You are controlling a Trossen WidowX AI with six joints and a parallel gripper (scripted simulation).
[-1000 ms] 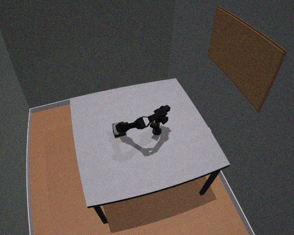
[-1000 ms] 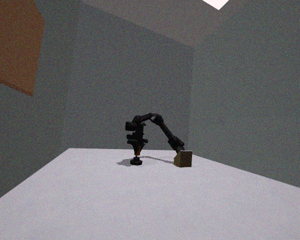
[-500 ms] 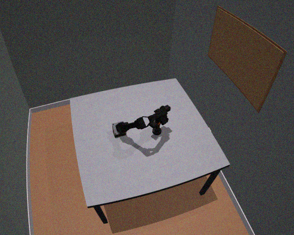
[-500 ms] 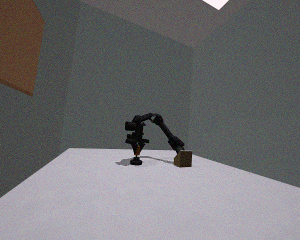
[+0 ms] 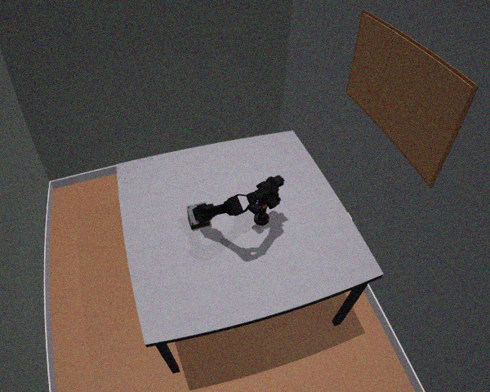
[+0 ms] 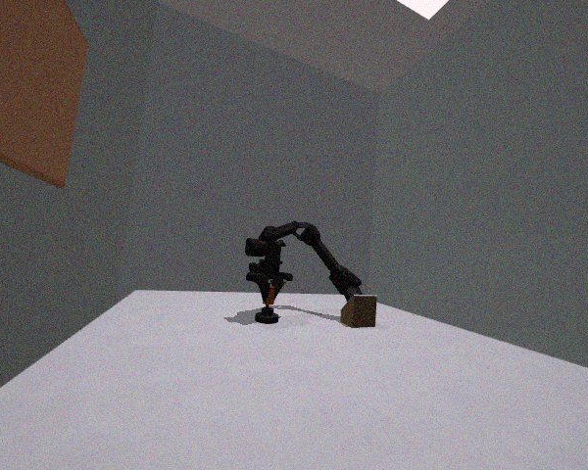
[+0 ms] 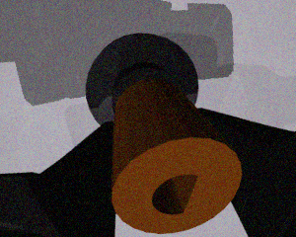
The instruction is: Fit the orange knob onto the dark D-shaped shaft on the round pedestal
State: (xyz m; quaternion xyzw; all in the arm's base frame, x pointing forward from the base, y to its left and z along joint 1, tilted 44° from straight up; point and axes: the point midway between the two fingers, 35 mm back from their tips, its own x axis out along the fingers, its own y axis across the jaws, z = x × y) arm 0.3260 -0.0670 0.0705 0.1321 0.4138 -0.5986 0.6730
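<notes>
Now: gripper tip 20 mm below the orange knob. The rest, counted from my gripper tip: pedestal: 40 mm below.
</notes>
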